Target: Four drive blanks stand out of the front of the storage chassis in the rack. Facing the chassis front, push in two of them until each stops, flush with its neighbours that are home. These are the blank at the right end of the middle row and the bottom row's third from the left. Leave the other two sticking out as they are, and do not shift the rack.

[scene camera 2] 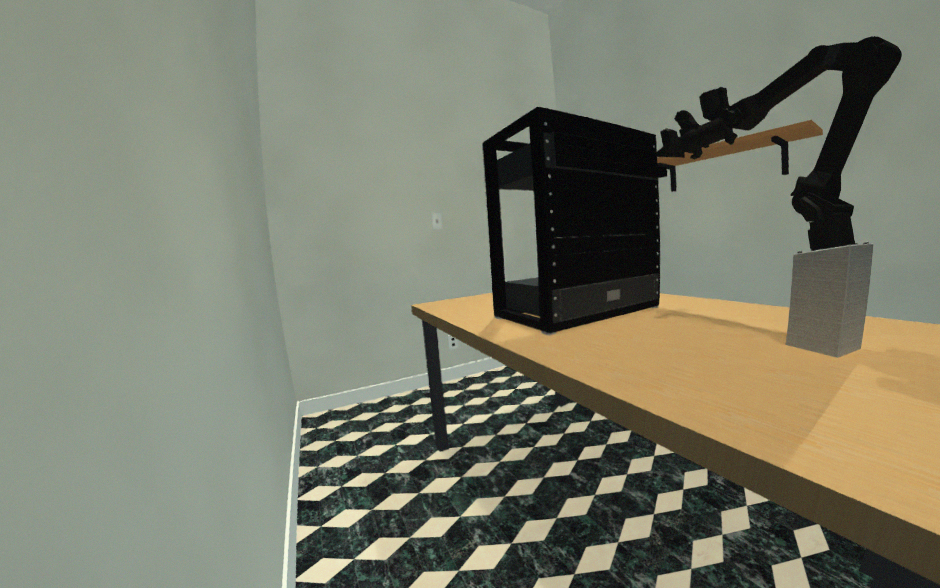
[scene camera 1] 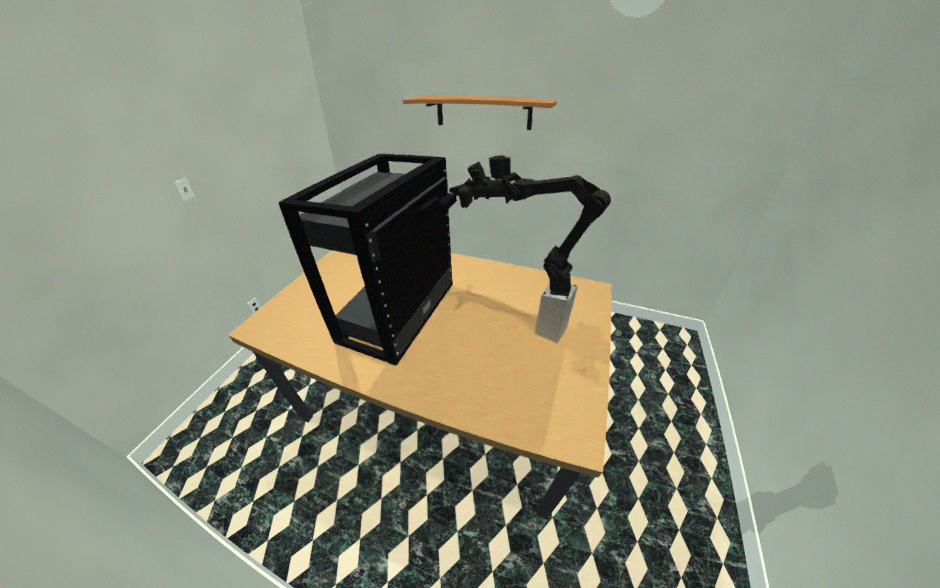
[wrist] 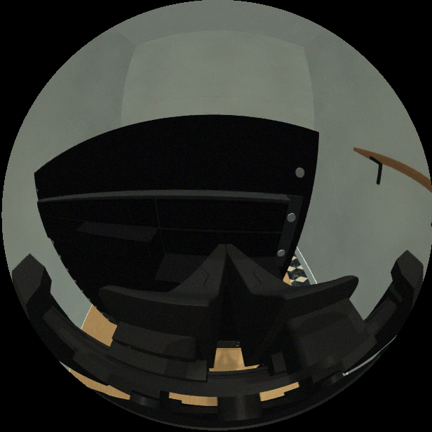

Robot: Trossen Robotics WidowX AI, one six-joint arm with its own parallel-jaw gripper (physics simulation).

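Pixels of known places: gripper, between the fingertips: [scene camera 2: 656, 155] [scene camera 1: 449, 190]; arm's base, origin of its link: [scene camera 2: 834, 248] [scene camera 1: 560, 290].
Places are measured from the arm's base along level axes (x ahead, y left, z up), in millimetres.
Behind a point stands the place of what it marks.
Note:
The storage chassis [scene camera 1: 410, 205] {z 311, x 460, y 182 mm} [scene camera 2: 603, 171] {z 227, x 464, y 179 mm} [wrist: 165, 194] is high in the black rack [scene camera 1: 375, 277] {z 180, x 464, y 384 mm} [scene camera 2: 545, 228] {z 71, x 467, y 392 mm}. My gripper [scene camera 1: 451, 189] {z 288, x 439, y -30 mm} [scene camera 2: 658, 153] {z 288, x 439, y -30 mm} [wrist: 224, 250] is shut and empty, its tips at the chassis front near the right end. In the wrist view, the middle row's right-end blank [wrist: 192, 241] is behind the tips and shows no protruding top face. A blank [wrist: 182, 264] sticks out below it, partly covered by the fingers. Another blank [wrist: 117, 232] sticks out to the left. The bottom row's third blank cannot be made out. In scene camera 1, a dark blank [scene camera 1: 447, 201] {z 253, x 438, y -8 mm} juts out below the tips.
The rack stands on the wooden table [scene camera 1: 499, 388] {z -208, x 101, y 329 mm} [scene camera 2: 727, 374] {z -208, x 67, y 295 mm}, facing the arm's grey pedestal [scene camera 1: 555, 315] {z -77, x -4, y 51 mm} [scene camera 2: 828, 298] {z -95, x -9, y 51 mm}. A lower unit with a pale label [scene camera 1: 426, 305] {z -123, x 477, y 140 mm} [scene camera 2: 613, 295] {z -132, x 476, y 141 mm} is at the rack's bottom. A wall shelf [scene camera 1: 478, 101] [scene camera 2: 755, 142] [wrist: 400, 164] hangs beyond the arm.

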